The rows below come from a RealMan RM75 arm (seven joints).
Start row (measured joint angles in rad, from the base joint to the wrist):
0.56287, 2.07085, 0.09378, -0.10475, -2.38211, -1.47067, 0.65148
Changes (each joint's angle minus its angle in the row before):
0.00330, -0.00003, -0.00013, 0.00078, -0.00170, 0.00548, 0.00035
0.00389, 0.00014, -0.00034, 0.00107, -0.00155, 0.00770, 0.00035
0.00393, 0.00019, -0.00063, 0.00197, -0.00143, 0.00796, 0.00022
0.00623, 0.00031, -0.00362, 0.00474, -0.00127, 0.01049, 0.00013
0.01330, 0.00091, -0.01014, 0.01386, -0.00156, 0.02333, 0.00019
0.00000, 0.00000, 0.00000, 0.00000, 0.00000, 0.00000, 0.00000
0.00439, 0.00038, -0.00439, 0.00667, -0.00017, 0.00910, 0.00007
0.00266, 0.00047, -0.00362, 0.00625, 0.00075, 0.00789, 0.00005
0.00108, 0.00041, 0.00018, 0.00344, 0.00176, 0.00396, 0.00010
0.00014, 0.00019, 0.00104, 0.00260, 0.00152, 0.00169, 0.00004
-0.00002, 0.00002, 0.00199, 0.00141, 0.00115, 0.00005, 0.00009
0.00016, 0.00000, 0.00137, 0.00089, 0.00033, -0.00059, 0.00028
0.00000, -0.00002, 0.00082, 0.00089, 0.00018, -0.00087, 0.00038
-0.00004, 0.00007, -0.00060, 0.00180, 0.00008, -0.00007, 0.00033
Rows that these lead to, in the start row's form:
0.56617, 2.07082, 0.09365, -0.10397, -2.38381, -1.46519, 0.65183
0.57006, 2.07096, 0.09331, -0.10290, -2.38536, -1.45749, 0.65218
0.57399, 2.07115, 0.09268, -0.10093, -2.38679, -1.44953, 0.65240
0.58022, 2.07146, 0.08906, -0.09619, -2.38806, -1.43904, 0.65253
0.59352, 2.07237, 0.07892, -0.08233, -2.38962, -1.41571, 0.65272
0.59352, 2.07237, 0.07892, -0.08233, -2.38962, -1.41571, 0.65272
0.59791, 2.07275, 0.07453, -0.07566, -2.38979, -1.40661, 0.65279
0.60057, 2.07322, 0.07091, -0.06941, -2.38904, -1.39872, 0.65284
0.60165, 2.07363, 0.07109, -0.06597, -2.38728, -1.39476, 0.65294
0.60179, 2.07382, 0.07213, -0.06337, -2.38576, -1.39307, 0.65298
0.60177, 2.07384, 0.07412, -0.06196, -2.38461, -1.39302, 0.65307
0.60193, 2.07384, 0.07549, -0.06107, -2.38428, -1.39361, 0.65335
0.60193, 2.07382, 0.07631, -0.06018, -2.38410, -1.39448, 0.65373
0.60189, 2.07389, 0.07571, -0.05838, -2.38402, -1.39455, 0.65406

